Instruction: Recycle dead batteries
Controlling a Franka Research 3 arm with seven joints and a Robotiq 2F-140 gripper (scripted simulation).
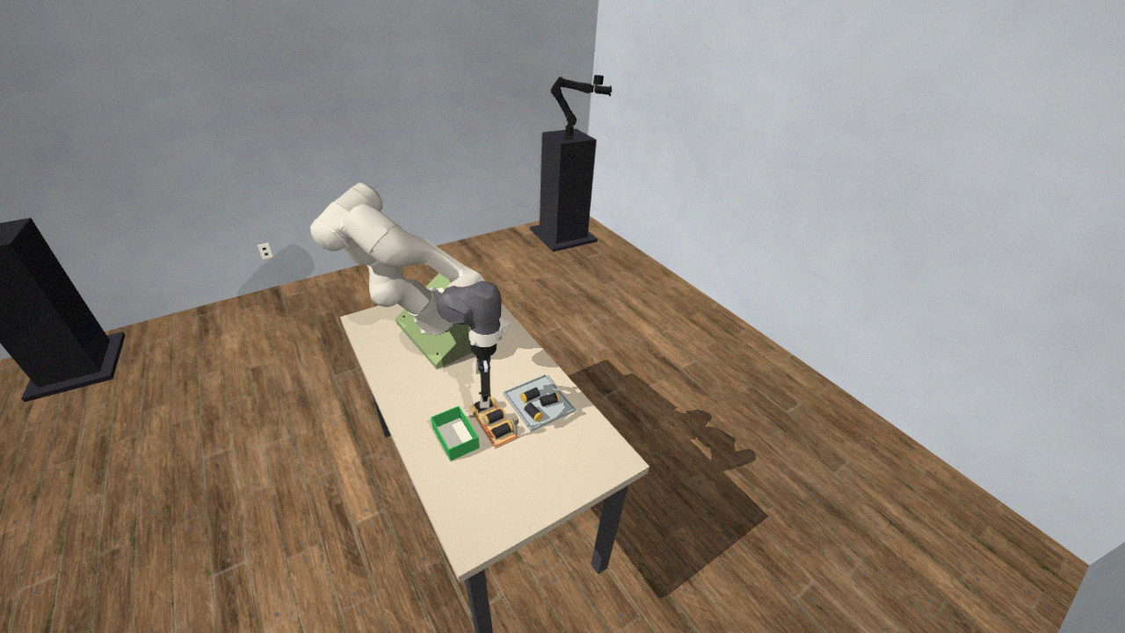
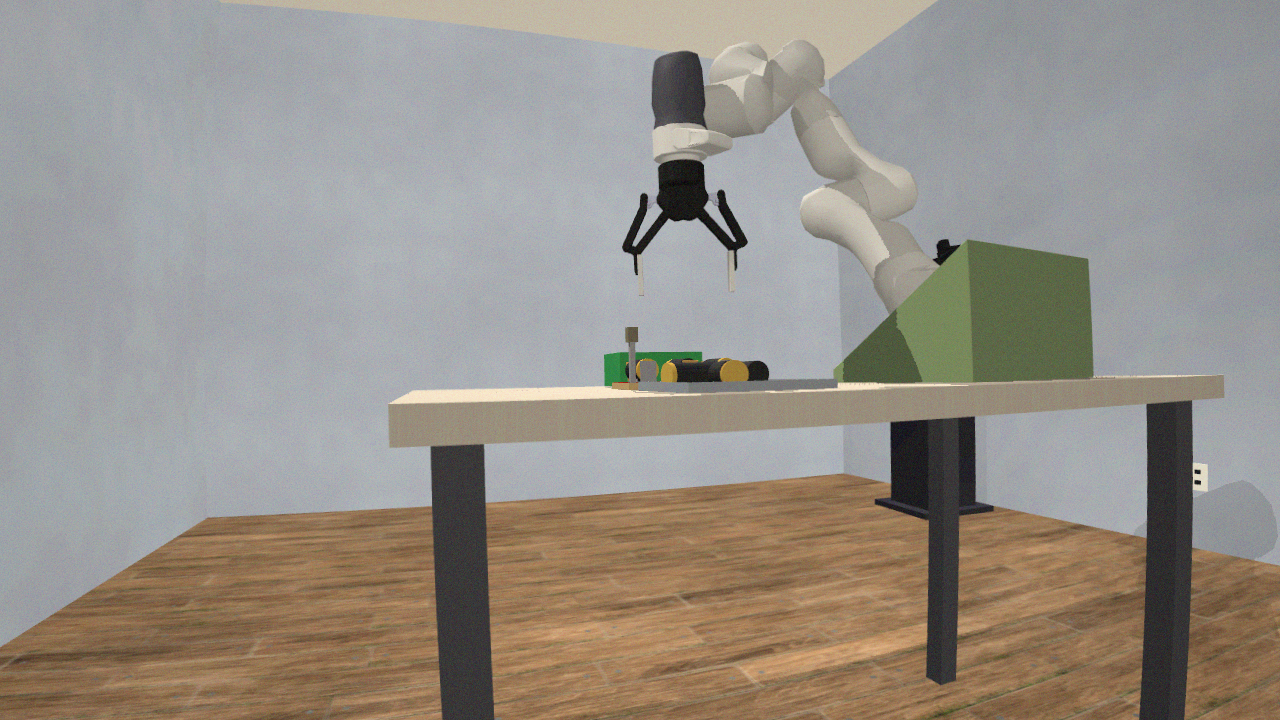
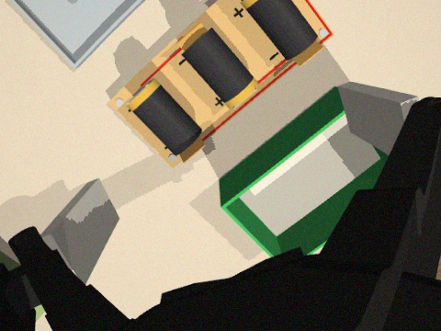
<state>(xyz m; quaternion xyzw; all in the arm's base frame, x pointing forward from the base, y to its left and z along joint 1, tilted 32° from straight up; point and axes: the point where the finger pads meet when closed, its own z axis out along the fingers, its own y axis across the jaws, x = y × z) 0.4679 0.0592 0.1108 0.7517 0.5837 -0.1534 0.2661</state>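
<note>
Now: the battery holder 20 mm ahead of my hand, 20 mm to the left of it and 150 mm below it. Also, from my hand: green recycling box (30 mm ahead, 110 mm to the right, 140 mm below); grey tray (10 mm ahead, 200 mm to the left, 160 mm below); bulb post (110 mm ahead, 70 mm to the left, 120 mm below).
</note>
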